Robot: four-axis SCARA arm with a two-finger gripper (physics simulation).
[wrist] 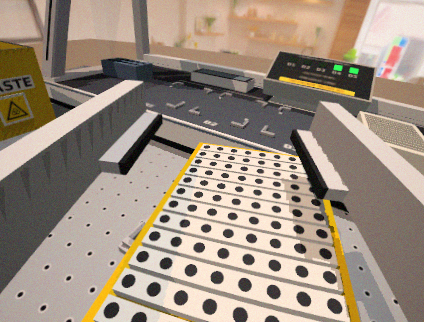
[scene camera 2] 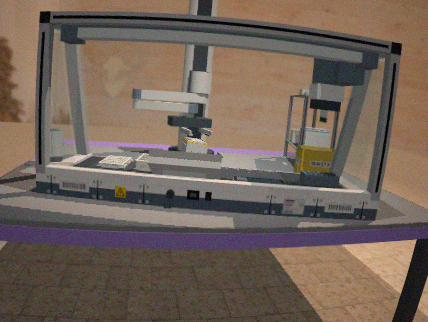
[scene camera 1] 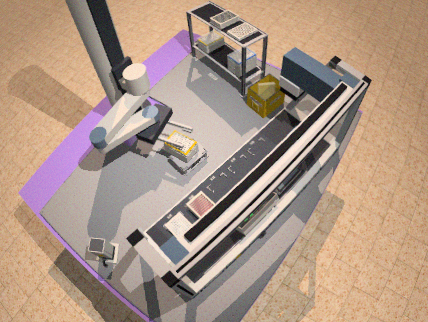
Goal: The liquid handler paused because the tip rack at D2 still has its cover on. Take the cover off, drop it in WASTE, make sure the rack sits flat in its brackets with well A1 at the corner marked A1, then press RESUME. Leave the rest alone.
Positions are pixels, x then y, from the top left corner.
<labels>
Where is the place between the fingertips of my gripper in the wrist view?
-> At 228,110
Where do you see a yellow WASTE bin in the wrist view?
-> At 33,109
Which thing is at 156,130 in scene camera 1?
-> My gripper.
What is my gripper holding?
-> Nothing.
</labels>
